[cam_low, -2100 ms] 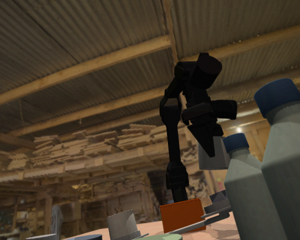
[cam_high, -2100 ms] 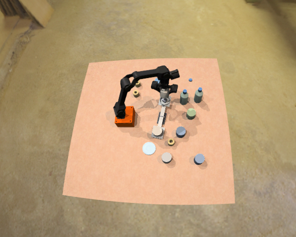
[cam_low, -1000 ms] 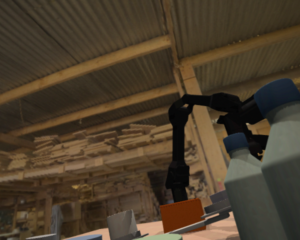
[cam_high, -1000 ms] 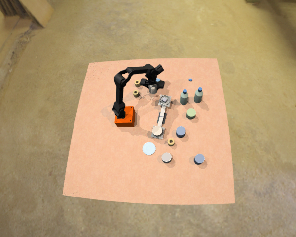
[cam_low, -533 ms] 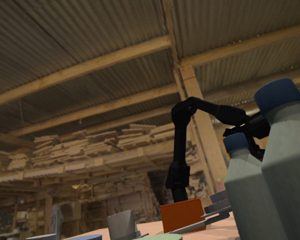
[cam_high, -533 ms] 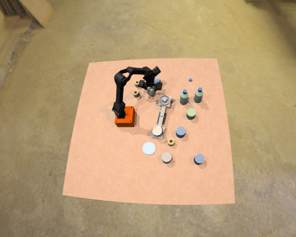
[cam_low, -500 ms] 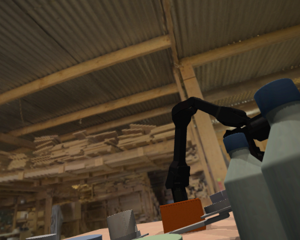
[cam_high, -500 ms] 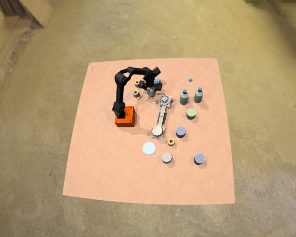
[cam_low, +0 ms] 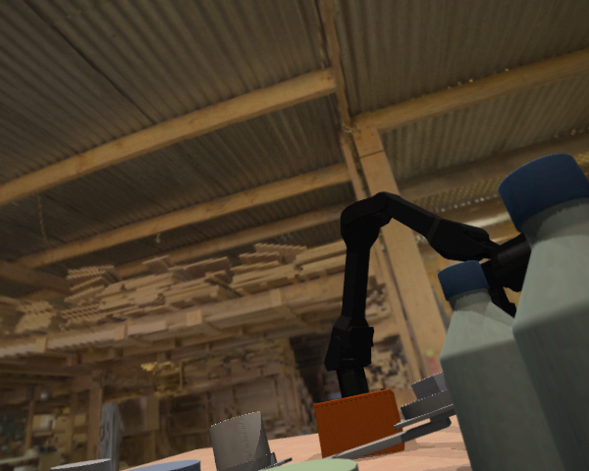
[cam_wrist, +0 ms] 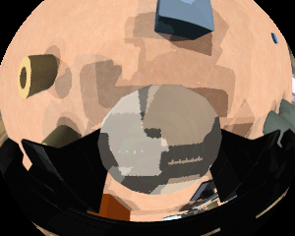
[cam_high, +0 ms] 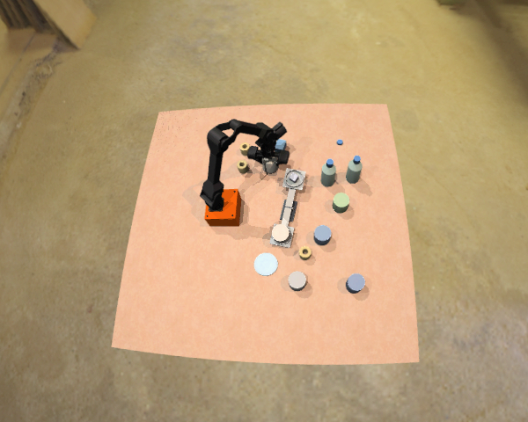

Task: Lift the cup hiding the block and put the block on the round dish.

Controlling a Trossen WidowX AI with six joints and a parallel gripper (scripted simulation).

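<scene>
My gripper tip is now 2 cm to the right of the cream cup and 1 cm below it. The rest, counted from my gripper tip: green cylinder (32 cm ahead, 22 cm to the right, 1 cm above); pale blue round dish (1 cm ahead, 48 cm to the right, 2 cm below); small grey block (12 cm ahead, 11 cm to the right, 6 cm above).
</scene>
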